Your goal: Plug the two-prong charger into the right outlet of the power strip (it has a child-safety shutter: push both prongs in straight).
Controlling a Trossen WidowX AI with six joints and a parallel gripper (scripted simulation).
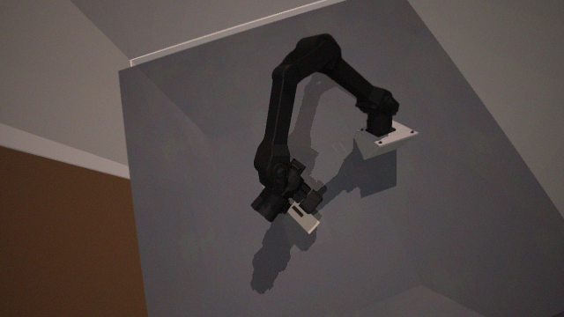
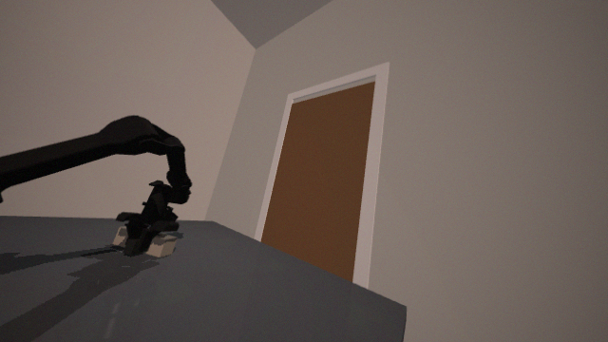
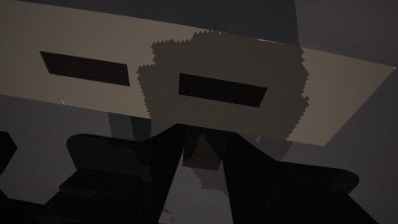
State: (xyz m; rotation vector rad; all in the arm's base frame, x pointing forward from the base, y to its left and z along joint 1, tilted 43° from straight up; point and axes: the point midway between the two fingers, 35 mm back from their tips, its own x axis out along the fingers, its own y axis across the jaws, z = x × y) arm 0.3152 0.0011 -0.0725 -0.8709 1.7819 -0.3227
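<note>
Now: gripper tip 2 cm short of the dark two-prong charger, 1 cm to the right of it and 1 cm below it.
</note>
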